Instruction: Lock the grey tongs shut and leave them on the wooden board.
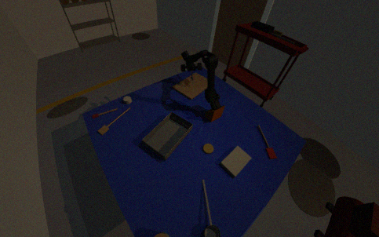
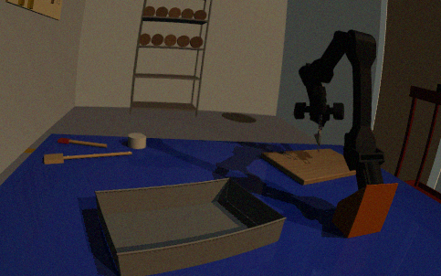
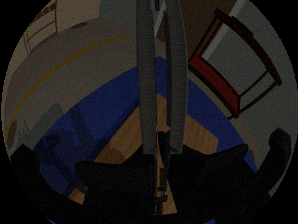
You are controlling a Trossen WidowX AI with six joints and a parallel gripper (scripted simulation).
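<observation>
The wooden board is 3 cm ahead of my gripper tip, 7 cm to the left of it and 12 cm below it. The rest, counted from my gripper tip: white cylinder: 64 cm ahead, 9 cm to the right, 11 cm below; then roasting tin: 55 cm ahead, 41 cm to the left, 10 cm below; then yellow disc: 40 cm ahead, 65 cm to the left, 12 cm below.
</observation>
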